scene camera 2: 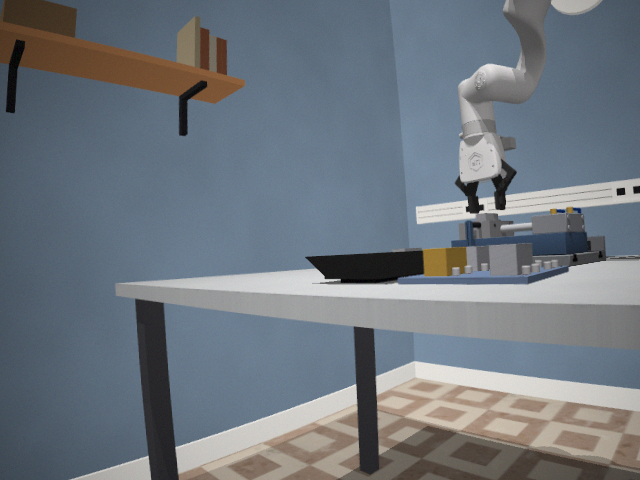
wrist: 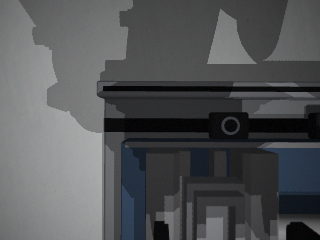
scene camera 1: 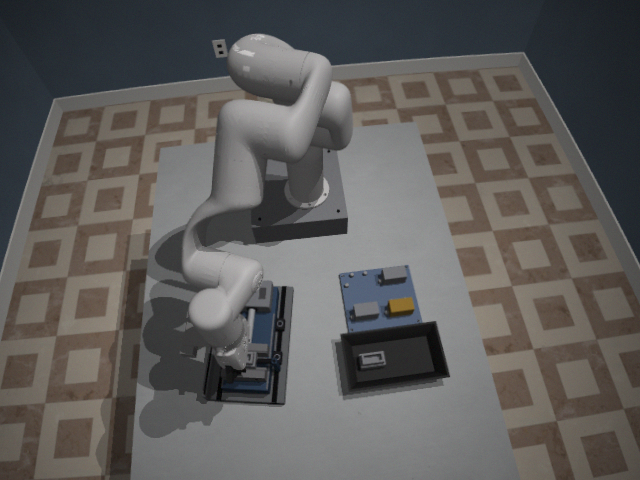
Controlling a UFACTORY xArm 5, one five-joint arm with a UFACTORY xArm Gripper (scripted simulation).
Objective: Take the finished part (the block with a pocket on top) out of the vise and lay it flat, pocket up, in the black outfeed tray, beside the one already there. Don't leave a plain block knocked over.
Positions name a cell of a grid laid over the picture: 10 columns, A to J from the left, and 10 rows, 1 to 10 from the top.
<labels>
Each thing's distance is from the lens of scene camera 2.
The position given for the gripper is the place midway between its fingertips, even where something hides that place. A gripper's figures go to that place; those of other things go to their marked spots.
gripper (scene camera 2: H5): 98 cm
yellow block (scene camera 2: G6): 55 cm
blue vise (scene camera 2: I6): 84 cm
blue fixture plate (scene camera 2: H6): 51 cm
The marked spots on the blue vise and the yellow block are 34 cm apart.
</labels>
